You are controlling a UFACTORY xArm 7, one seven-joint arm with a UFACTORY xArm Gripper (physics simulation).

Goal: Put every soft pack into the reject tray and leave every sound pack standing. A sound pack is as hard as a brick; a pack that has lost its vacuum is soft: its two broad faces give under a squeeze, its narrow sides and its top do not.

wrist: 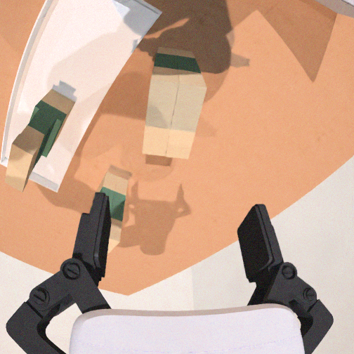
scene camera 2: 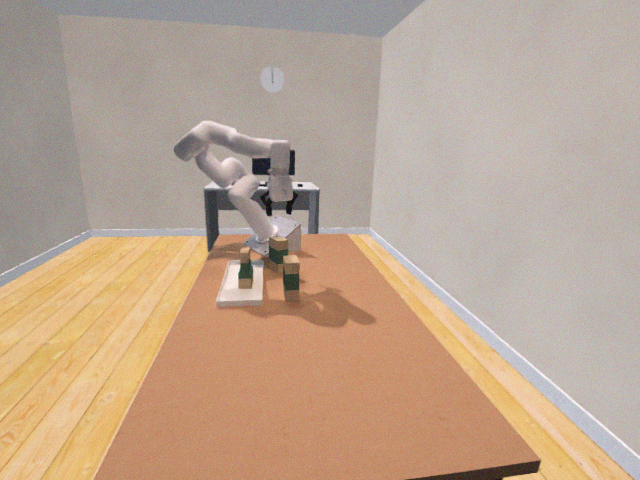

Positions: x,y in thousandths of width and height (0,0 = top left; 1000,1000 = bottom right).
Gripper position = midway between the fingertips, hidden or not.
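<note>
I can see a white reject tray (scene camera 2: 360,616), and the wrist view gives me the tray (wrist: 225,160) too. As for my gripper (scene camera 2: 437,447), it is visible there, and I find the same gripper (wrist: 510,603) in the wrist view.
</note>
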